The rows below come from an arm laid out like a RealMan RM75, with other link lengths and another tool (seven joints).
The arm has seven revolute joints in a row. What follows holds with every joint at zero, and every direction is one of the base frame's. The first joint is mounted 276.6 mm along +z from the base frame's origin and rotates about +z. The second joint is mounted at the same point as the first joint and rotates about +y. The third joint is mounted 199.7 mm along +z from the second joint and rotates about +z. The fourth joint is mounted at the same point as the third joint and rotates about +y. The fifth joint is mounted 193.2 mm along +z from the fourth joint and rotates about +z. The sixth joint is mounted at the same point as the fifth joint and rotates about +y. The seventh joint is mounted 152.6 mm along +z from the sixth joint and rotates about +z. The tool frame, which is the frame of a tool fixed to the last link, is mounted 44 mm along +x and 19 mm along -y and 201 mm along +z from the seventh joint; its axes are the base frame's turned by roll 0, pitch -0.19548 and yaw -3.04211 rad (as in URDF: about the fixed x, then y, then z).
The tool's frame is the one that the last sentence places.
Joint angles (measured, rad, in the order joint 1, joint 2, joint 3, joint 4, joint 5, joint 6, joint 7), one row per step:
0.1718 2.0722 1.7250 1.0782 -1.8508 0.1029 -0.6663
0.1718 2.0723 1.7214 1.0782 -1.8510 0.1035 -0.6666
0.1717 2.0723 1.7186 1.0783 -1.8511 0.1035 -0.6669
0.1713 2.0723 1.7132 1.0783 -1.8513 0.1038 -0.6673
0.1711 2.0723 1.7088 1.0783 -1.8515 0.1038 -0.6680
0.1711 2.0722 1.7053 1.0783 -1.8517 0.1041 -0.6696
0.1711 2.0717 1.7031 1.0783 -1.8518 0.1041 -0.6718
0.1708 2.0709 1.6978 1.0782 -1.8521 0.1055 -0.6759
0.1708 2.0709 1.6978 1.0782 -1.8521 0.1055 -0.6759
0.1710 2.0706 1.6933 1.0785 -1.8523 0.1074 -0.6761
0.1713 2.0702 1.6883 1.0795 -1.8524 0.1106 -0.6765
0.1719 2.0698 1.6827 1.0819 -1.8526 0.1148 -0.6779
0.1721 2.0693 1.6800 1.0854 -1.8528 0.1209 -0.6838
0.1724 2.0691 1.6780 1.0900 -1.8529 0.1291 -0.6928
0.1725 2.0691 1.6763 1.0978 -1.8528 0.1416 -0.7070
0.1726 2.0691 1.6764 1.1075 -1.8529 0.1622 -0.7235
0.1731 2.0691 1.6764 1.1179 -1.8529 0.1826 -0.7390
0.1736 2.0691 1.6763 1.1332 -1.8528 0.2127 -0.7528
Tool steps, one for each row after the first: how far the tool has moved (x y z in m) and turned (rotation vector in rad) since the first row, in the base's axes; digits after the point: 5 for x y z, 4 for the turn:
-0.00085 -0.00010 -0.00166 -0.0038 -0.0007 0.0020
-0.00143 -0.00016 -0.00273 -0.0063 -0.0015 0.0034
-0.00241 -0.00042 -0.00496 -0.0114 -0.0028 0.0057
-0.00323 -0.00058 -0.00667 -0.0155 -0.0043 0.0078
-0.00393 -0.00068 -0.00806 -0.0193 -0.0065 0.0099
-0.00422 -0.00072 -0.00862 -0.0218 -0.0094 0.0115
-0.00498 -0.00106 -0.01071 -0.0289 -0.0146 0.0149
-0.00498 -0.00106 -0.01071 -0.0289 -0.0146 0.0149
-0.00629 -0.00117 -0.01290 -0.0344 -0.0154 0.0180
-0.00817 -0.00120 -0.01550 -0.0412 -0.0160 0.0224
-0.01098 -0.00093 -0.01829 -0.0491 -0.0174 0.0291
-0.01346 -0.00062 -0.02007 -0.0570 -0.0222 0.0363
-0.01651 -0.00021 -0.02202 -0.0664 -0.0287 0.0455
-0.02111 0.00046 -0.02438 -0.0793 -0.0385 0.0595
-0.02690 0.00083 -0.02808 -0.0976 -0.0480 0.0768
-0.03325 0.00138 -0.03159 -0.1150 -0.0568 0.0952
-0.04282 0.00180 -0.03707 -0.1383 -0.0616 0.1201

